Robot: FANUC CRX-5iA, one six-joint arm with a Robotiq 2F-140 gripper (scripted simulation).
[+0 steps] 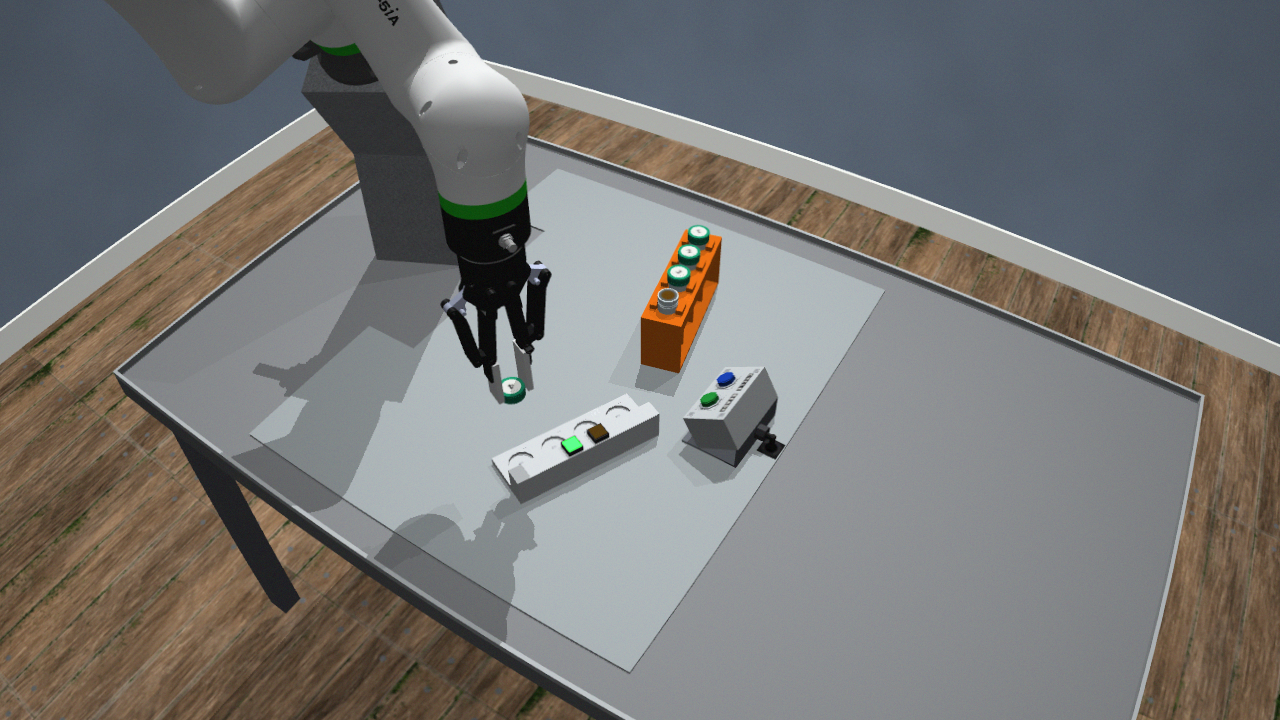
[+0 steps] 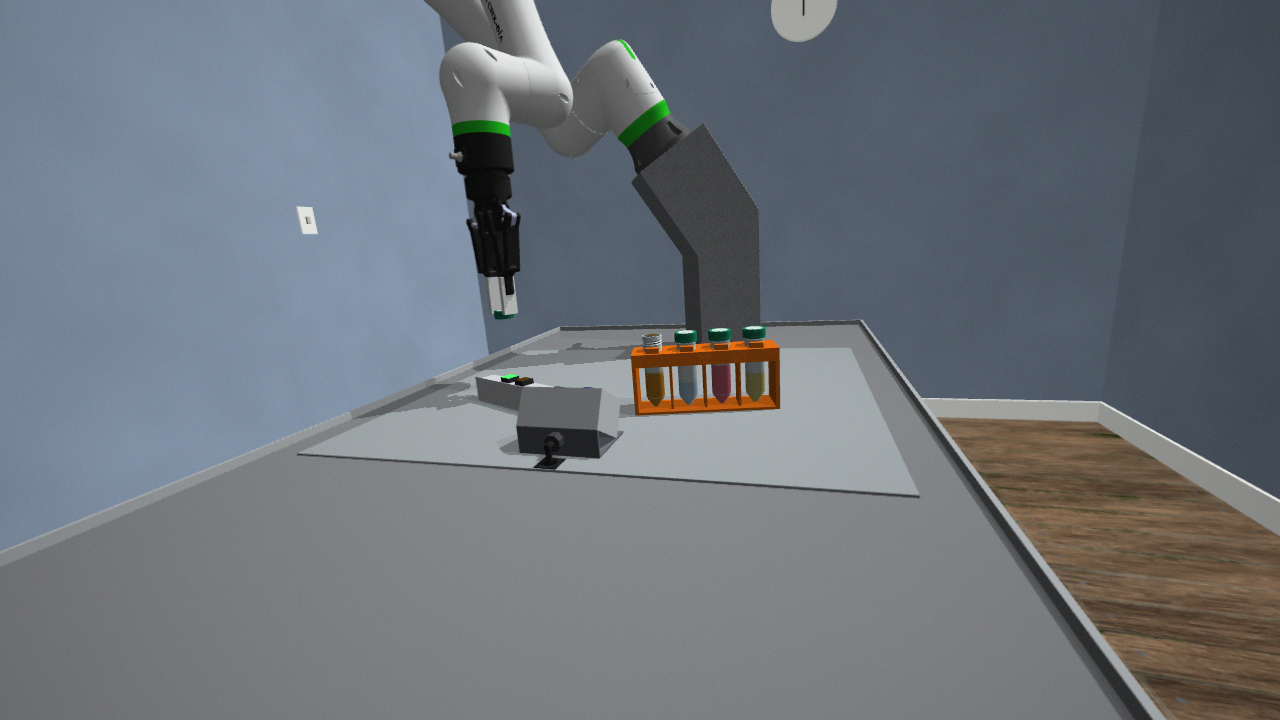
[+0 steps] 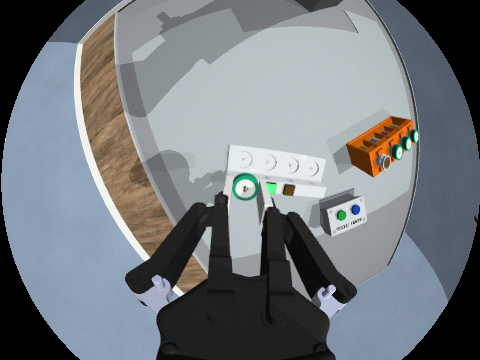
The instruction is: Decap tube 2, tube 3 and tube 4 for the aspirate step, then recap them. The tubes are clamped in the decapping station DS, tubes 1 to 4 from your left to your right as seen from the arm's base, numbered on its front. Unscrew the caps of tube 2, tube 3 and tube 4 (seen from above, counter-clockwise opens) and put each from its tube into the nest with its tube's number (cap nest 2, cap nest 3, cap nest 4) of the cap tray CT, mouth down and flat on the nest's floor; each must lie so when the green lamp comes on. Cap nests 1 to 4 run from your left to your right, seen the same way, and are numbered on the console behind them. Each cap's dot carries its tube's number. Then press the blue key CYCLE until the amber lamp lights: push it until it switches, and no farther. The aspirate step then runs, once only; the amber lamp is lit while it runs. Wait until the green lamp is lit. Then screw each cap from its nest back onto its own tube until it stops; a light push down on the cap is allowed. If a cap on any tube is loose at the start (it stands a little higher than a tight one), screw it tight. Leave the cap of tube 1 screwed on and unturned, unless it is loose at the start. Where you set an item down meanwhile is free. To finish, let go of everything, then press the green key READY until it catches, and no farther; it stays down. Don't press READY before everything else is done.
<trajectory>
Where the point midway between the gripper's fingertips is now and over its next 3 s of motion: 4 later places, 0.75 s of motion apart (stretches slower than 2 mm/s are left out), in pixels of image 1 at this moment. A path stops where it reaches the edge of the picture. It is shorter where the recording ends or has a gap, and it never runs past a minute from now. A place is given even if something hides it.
My gripper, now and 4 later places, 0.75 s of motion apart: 511, 390; 572, 344; 643, 293; 668, 285; 668, 292
</trajectory>
